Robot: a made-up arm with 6 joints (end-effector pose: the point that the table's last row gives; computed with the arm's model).
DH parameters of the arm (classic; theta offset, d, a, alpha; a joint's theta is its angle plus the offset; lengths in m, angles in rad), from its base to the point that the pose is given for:
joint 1: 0 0.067 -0.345 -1.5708
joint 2: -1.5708 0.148 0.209 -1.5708
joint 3: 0 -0.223 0.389 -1.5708
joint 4: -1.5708 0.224 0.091 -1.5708
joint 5: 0 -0.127 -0.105 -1.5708
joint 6: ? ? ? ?
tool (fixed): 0 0.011 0 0
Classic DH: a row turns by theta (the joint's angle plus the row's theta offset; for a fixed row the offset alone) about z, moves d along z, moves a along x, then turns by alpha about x.
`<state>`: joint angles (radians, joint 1 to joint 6).
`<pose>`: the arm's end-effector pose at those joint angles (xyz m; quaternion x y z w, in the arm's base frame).
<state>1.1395 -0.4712 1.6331 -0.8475 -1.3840 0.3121</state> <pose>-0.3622 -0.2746 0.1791 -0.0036 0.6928 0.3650 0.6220</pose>
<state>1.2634 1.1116 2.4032 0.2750 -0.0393 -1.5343</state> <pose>0.0901 -0.3813 0.3024 0.1396 -0.0280 -0.5490 0.8236</pose>
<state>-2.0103 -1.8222 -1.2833 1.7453 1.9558 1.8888</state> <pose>0.6009 0.8633 -0.1218 0.2652 -0.3675 0.3979 0.7977</pose>
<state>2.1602 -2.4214 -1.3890 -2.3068 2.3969 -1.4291</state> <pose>-0.0298 -0.9544 -0.7463 -0.9114 -0.0296 -0.3674 0.1830</pose>
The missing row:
joint 6: 0 0.413 0.043 1.5708
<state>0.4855 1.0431 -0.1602 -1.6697 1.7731 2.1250</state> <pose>0.3422 0.0011 0.8648 -0.0966 -0.5000 -0.5457 0.6655</pose>
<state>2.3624 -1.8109 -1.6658 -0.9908 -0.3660 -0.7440</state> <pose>-0.0232 -0.4439 -0.1356 0.2655 -0.5096 0.0289 0.8179</pose>
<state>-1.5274 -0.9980 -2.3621 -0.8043 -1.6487 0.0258</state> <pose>0.2175 0.6560 0.3143 0.5661 0.0809 0.3729 0.7307</pose>
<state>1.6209 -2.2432 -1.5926 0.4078 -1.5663 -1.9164</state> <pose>-0.6176 -0.7752 0.1013 0.0648 0.3924 0.8866 0.2361</pose>
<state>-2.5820 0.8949 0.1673 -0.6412 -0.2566 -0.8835</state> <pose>0.2256 -0.2134 0.5181 0.3006 0.1378 -0.9277 0.1733</pose>
